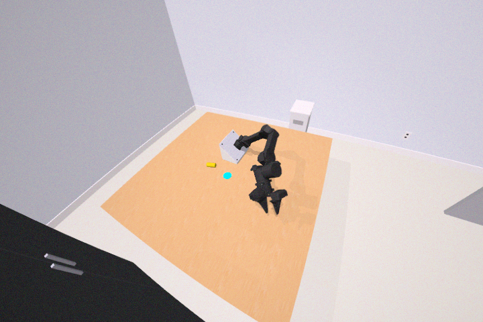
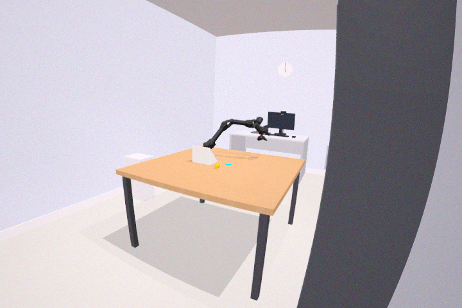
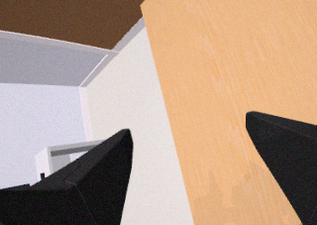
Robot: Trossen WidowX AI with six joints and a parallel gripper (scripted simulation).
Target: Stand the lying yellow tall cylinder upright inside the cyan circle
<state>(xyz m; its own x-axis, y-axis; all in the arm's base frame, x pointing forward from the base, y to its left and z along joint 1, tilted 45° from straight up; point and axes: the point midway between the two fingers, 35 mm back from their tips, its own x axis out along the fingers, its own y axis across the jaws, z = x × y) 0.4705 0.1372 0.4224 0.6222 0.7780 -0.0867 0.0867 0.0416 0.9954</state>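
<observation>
The yellow tall cylinder lies 540 mm to the right of my gripper tip, 300 mm behind it and 200 mm below it. The rest, counted from my gripper tip: cyan circle: 390 mm to the right, 260 mm behind, 210 mm below.
</observation>
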